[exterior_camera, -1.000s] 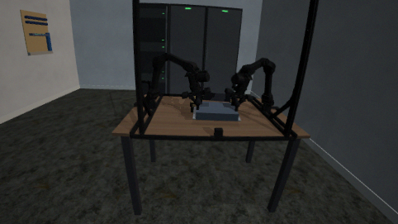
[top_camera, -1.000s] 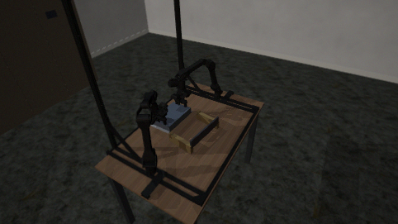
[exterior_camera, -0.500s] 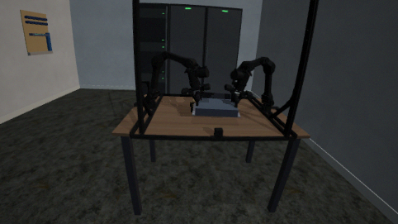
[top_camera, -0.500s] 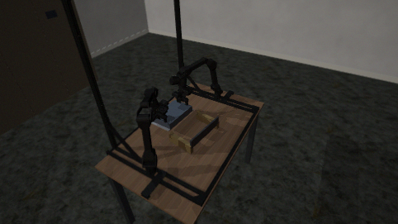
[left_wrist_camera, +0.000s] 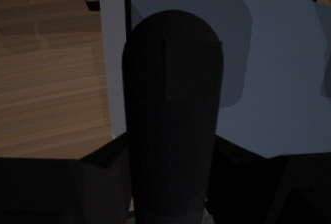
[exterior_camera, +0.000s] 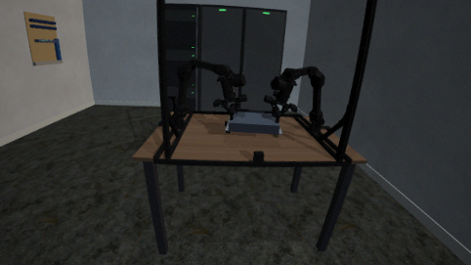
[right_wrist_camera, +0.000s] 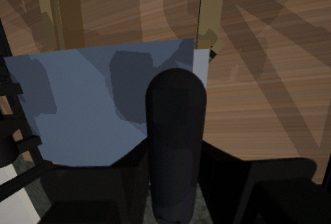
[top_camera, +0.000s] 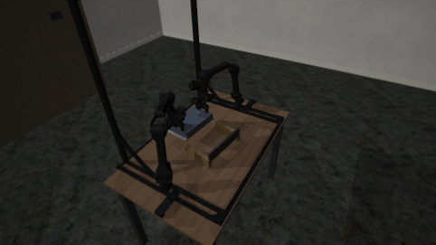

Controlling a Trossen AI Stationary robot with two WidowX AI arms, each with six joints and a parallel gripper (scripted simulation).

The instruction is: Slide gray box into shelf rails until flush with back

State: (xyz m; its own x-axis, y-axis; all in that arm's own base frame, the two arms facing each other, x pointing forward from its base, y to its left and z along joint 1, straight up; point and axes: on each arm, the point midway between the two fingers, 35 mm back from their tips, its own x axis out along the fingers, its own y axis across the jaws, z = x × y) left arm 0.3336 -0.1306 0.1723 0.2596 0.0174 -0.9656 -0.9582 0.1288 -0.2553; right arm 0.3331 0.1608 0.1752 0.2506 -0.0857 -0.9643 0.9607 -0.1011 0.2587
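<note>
Right now the gray box is 12 cm to the left of my right hand, 5 cm below it and 2 cm ahead of it. The rest, counted from my right hand: dark bar (31 cm ahead, 12 cm below, 8 cm to the left).
Right now the gray box is 120 mm to the right of my left hand, 40 mm below it and 10 mm behind it. Also, from my left hand: dark bar (280 mm ahead, 170 mm to the right, 110 mm below).
</note>
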